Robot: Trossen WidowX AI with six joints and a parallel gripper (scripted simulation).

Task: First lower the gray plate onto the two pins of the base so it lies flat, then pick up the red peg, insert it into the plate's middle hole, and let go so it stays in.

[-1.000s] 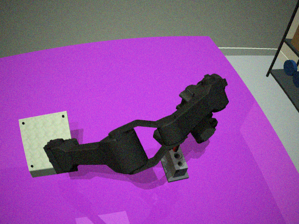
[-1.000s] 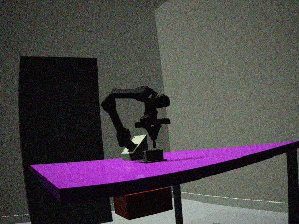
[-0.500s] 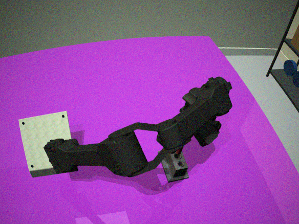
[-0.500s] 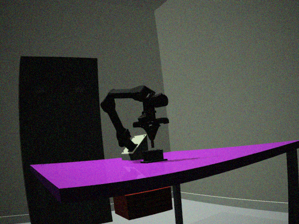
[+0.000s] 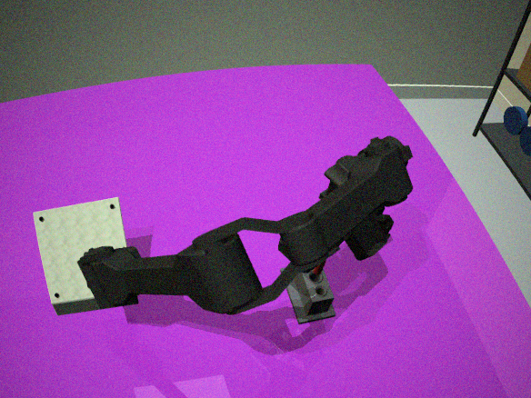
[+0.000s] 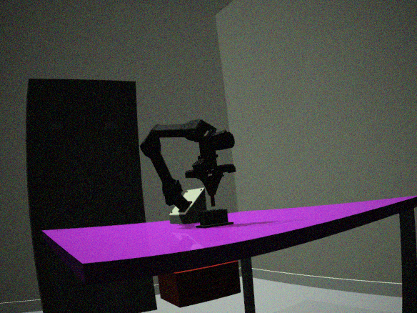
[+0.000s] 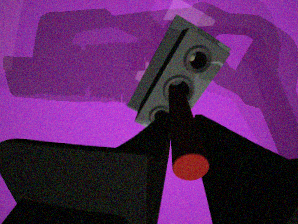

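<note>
Right now my gripper tip is 7 cm above the gray plate. Round my gripper tip: flat base (10 cm below); red peg (right at my gripper tip).
</note>
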